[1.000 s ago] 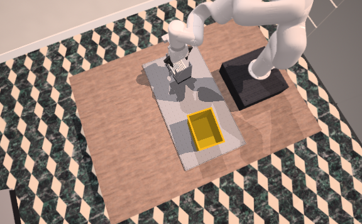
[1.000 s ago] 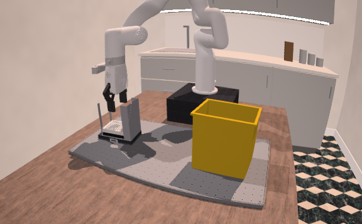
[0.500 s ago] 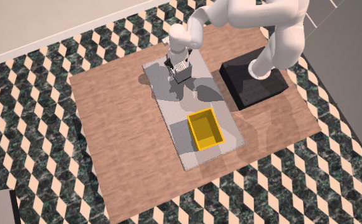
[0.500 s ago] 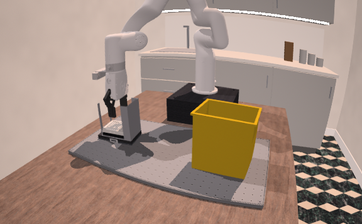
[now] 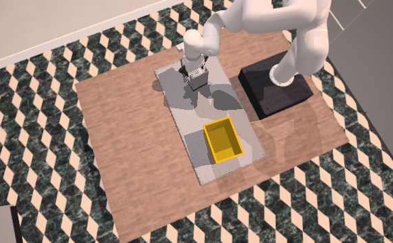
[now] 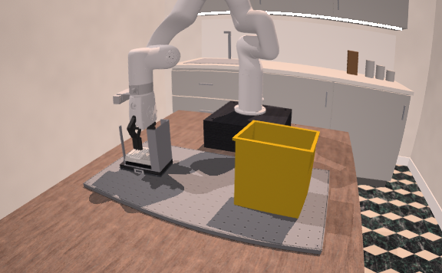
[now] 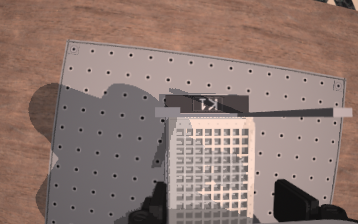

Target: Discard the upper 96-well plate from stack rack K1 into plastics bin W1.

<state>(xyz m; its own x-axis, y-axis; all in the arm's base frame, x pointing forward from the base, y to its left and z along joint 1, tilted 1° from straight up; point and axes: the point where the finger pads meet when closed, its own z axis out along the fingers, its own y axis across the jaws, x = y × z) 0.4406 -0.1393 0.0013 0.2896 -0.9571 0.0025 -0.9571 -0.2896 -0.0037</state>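
Right now the white 96-well plate is 5 cm below my hand. The rest, counted from my hand: thin post 6 cm ahead, 5 cm to the right, 1 cm below; black plate 6 cm below; grey side wall 6 cm to the left, 2 cm behind, 1 cm below.
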